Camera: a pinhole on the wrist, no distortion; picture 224 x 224 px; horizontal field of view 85.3 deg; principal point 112.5 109.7 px. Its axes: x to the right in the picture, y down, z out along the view. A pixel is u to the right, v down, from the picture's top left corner.
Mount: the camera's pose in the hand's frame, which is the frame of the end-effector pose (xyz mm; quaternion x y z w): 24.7 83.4 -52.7 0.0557 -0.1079 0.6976 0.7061
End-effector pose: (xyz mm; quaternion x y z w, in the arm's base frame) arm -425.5 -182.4 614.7 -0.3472 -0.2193 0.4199 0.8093
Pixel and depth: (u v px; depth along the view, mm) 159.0 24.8 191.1
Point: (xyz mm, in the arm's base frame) -506.1 41.2 648.7
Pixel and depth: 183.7 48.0 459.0
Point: -731.0 277.2 765.9
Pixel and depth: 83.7 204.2 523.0
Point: -835.4 -442.3 962.2
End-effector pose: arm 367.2 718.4 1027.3 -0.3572 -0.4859 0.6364 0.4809
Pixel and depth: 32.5 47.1 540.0
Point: 19.9 881.2 1519.2
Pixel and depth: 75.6 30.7 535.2
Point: -91.0 924.3 1352.0
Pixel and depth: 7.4 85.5 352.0
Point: 219.9 740.6 1372.8
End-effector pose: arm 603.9 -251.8 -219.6 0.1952 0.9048 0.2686 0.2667
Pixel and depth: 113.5 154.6 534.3
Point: 1029.0 -208.1 -480.7
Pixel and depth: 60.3 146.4 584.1
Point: 956.4 -406.2 -634.0
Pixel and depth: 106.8 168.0 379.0
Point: 919.9 -243.1 -372.4
